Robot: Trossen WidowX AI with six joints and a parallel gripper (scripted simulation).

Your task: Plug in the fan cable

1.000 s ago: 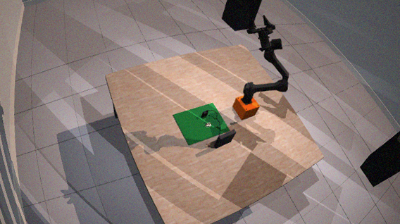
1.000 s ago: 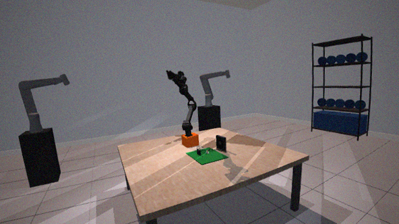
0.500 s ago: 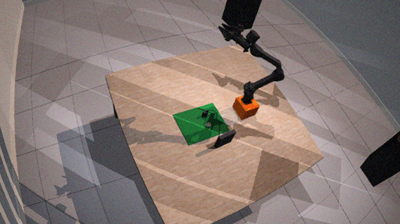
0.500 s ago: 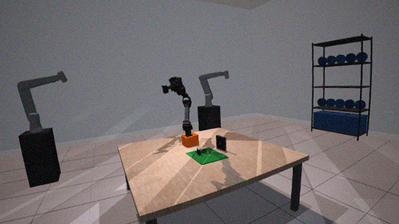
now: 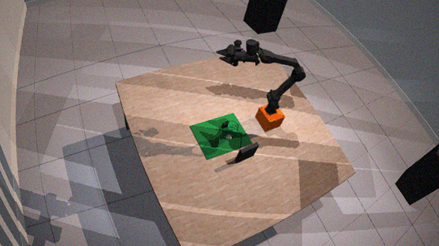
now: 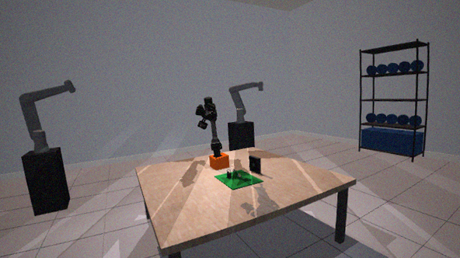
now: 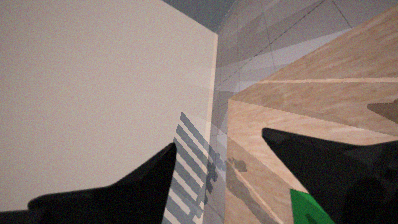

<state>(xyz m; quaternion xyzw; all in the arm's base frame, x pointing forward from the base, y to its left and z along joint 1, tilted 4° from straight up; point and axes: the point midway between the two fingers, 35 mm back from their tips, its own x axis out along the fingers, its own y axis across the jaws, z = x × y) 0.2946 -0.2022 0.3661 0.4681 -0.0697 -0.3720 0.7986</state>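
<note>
My gripper tip is 30 mm past the dark plug, 190 mm to the right of it and 420 mm above it. Also, from my gripper tip: black fan 20 mm behind, 410 mm to the left, 390 mm below; green board 20 mm ahead, 230 mm to the left, 460 mm below.
</note>
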